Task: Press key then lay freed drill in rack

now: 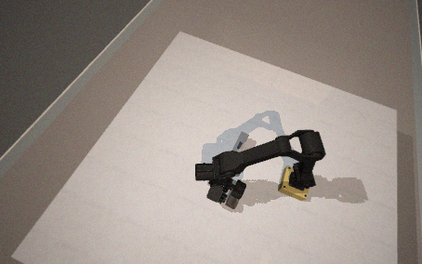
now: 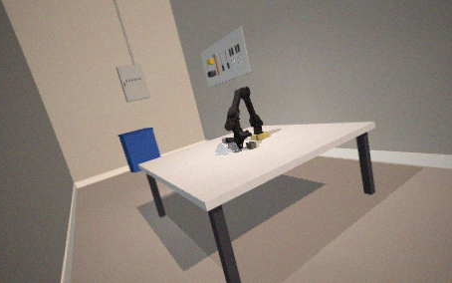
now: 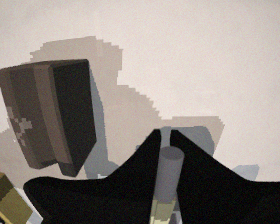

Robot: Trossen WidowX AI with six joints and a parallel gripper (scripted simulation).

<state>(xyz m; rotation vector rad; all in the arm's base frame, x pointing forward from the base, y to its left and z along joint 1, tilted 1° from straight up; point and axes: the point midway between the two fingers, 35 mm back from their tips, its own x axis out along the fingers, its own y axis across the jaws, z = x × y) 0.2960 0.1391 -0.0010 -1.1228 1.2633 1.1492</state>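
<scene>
The drill lies 5 cm to the right of my gripper tip, 4 cm above it and 1 cm behind it. Also, from my gripper tip: grey fixture (15 cm to the right, 4 cm above, 2 cm behind).
</scene>
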